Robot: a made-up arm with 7 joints. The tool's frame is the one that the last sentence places.
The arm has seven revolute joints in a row. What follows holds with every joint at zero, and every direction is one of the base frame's.
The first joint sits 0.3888 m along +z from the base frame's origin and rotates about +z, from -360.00 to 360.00 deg.
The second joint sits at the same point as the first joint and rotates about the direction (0, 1, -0.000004), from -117.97 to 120.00 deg.
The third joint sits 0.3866 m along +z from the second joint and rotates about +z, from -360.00 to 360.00 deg.
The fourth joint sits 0.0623 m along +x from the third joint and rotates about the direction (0, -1, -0.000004), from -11.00 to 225.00 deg.
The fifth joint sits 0.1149 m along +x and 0.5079 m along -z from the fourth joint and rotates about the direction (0, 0.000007, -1), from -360.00 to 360.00 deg.
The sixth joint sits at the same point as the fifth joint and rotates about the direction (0, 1, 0.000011), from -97.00 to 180.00 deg.
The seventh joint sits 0.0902 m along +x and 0.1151 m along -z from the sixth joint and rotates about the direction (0, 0.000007, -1), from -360.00 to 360.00 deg.
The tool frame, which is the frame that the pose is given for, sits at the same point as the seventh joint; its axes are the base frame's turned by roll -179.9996, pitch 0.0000 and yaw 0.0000 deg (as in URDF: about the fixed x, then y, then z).
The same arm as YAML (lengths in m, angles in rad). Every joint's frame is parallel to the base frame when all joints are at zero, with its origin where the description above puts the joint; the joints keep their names.
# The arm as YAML. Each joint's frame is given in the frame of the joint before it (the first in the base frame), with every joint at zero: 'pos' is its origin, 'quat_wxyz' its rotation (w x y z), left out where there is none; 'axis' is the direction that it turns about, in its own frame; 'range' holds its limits. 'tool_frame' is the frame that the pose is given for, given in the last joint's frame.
length_unit: m
angle_unit: rad
joints:
  - joint: joint 1
    pos: [0.0, 0.0, 0.3888]
    axis: [0.0, 0.0, 1.0]
    range: [-6.2832, 6.2832]
  - joint: joint 2
    pos: [0.0, 0.0, 0.0]
    axis: [0.0, 1.0, 0.0]
    range: [-2.059, 2.0944]
  - joint: joint 3
    pos: [0.0, 0.0, 0.3866]
    axis: [0.0, 0.0, 1.0]
    range: [-6.2832, 6.2832]
  - joint: joint 4
    pos: [0.0623, 0.0, 0.0]
    axis: [0.0, -1.0, 0.0]
    range: [-0.192, 3.927]
  - joint: joint 5
    pos: [0.1149, 0.0, -0.5079]
    axis: [0.0, 0.0, -1.0]
    range: [-6.2832, 6.2832]
  - joint: joint 6
    pos: [0.0, 0.0, 0.0]
    axis: [0.0, 1.0, 0.0]
    range: [-1.693, 3.1416]
  - joint: joint 7
    pos: [0.0902, 0.0, -0.1151]
    axis: [0.0, 0.0, -1.0]
    range: [-6.2832, 6.2832]
tool_frame:
  pos: [0.0, 0.0, 0.0]
  quat_wxyz: [0.000003, -1.0, 0.0, 0.0]

